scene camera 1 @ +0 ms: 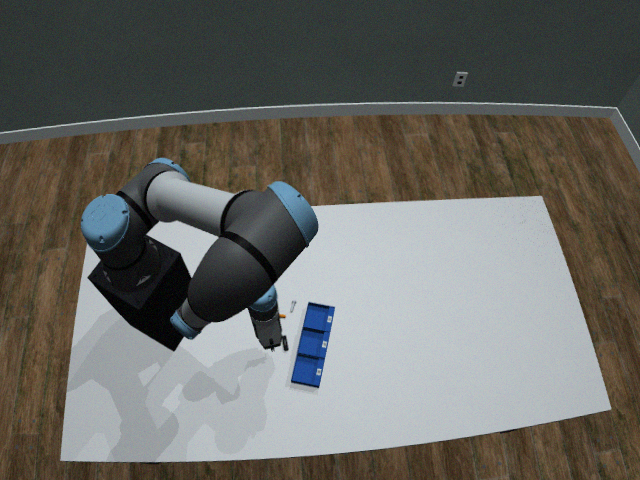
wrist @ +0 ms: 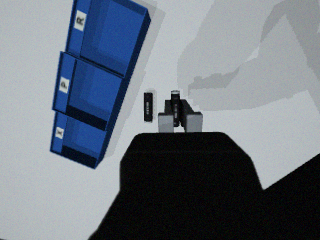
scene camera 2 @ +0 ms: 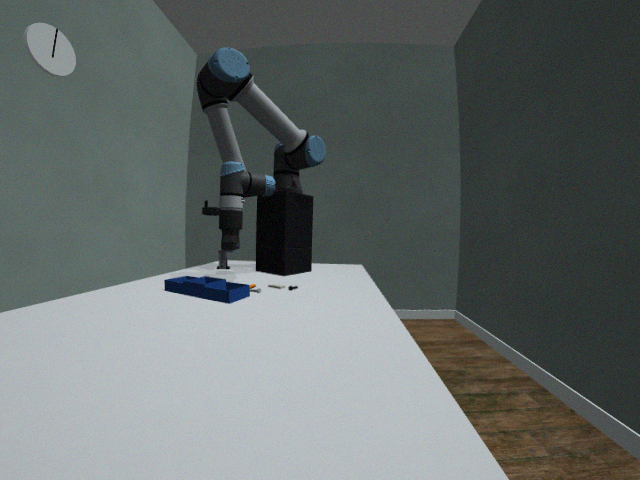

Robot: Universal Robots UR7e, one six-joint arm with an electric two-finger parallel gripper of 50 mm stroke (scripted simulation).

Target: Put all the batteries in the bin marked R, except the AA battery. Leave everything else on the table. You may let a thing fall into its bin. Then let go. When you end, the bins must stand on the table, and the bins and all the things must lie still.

Observation:
I see my gripper [scene camera 2: 223, 268] and a blue three-compartment bin [scene camera 1: 315, 333].
The blue three-compartment bin also shows in the wrist view [wrist: 84, 95] and in scene camera 2 [scene camera 2: 203, 287]. My gripper also shows in the wrist view [wrist: 175, 108].

